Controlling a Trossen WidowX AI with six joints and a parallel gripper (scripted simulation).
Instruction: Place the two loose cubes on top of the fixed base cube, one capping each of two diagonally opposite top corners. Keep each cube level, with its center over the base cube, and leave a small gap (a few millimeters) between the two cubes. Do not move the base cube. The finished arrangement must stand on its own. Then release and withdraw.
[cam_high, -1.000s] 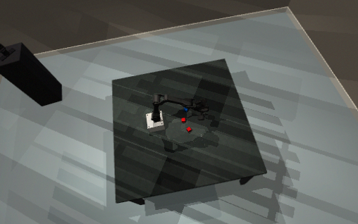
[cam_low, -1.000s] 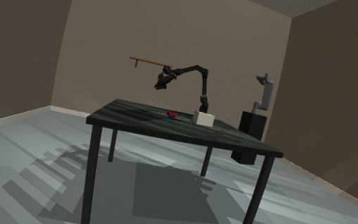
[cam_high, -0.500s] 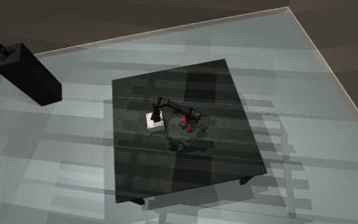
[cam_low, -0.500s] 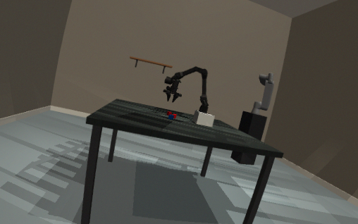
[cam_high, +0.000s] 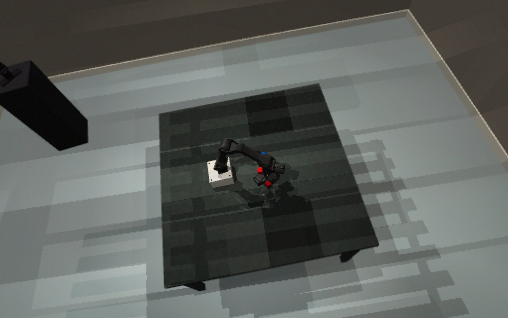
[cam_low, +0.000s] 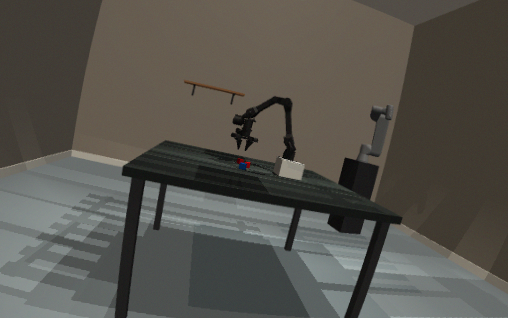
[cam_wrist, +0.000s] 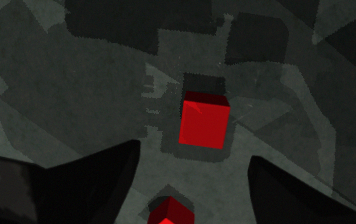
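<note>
Now: the blue cube 220 mm to the left of my gripper tip, 70 mm below it and 30 mm ahead of it.
</note>
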